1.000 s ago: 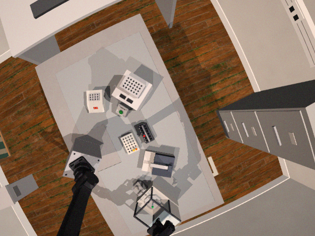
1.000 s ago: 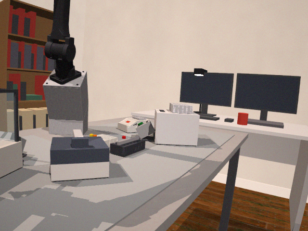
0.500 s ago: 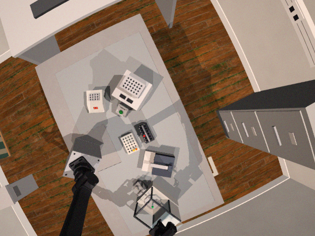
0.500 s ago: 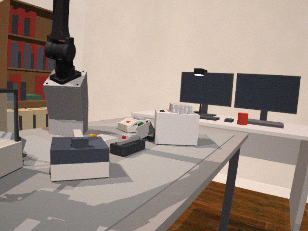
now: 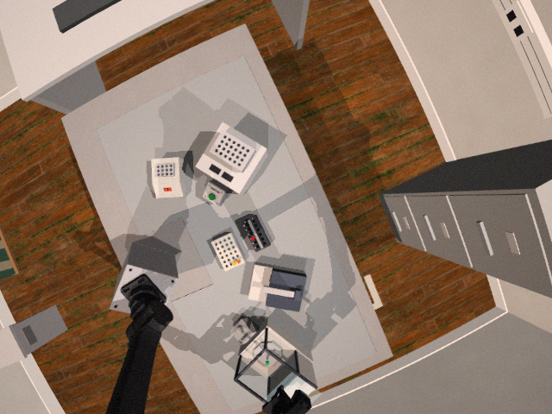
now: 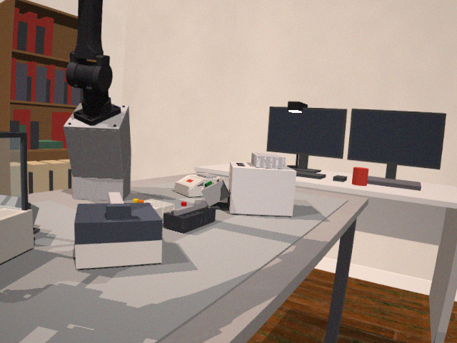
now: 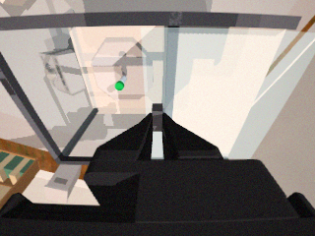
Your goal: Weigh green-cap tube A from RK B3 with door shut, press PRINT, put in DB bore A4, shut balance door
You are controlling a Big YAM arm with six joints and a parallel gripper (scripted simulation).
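Right now the tinted glass pane is 30 mm to the right of my hand, 10 mm below it and 10 mm ahead of it. Also, from my hand: spectrophotometer (260 mm to the left, 160 mm below, 160 mm ahead); then white print key (200 mm to the left, 150 mm below, 60 mm behind); then pale pan (140 mm below, 60 mm to the left, 20 mm behind).
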